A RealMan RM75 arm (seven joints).
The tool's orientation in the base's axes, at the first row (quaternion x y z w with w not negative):
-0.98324, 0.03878, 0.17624, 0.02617
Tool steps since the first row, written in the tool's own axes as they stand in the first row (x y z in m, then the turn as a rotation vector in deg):
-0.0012, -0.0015, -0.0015, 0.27, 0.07, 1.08
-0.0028, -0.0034, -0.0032, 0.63, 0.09, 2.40
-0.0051, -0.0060, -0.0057, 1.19, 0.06, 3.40
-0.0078, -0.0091, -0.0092, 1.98, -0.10, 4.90
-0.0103, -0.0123, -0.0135, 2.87, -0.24, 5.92
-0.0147, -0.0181, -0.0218, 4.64, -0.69, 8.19
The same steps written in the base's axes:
-0.0005, 0.0015, 0.0019, -0.13, -0.02, -1.11
-0.0012, 0.0034, 0.0041, -0.25, 0.02, -2.47
-0.0023, 0.0059, 0.0073, -0.06, 0.08, -3.60
-0.0033, 0.0090, 0.0117, 0.17, 0.29, -5.28
-0.0039, 0.0121, 0.0167, 0.66, 0.43, -6.54
-0.0047, 0.0176, 0.0262, 1.58, 0.91, -9.26

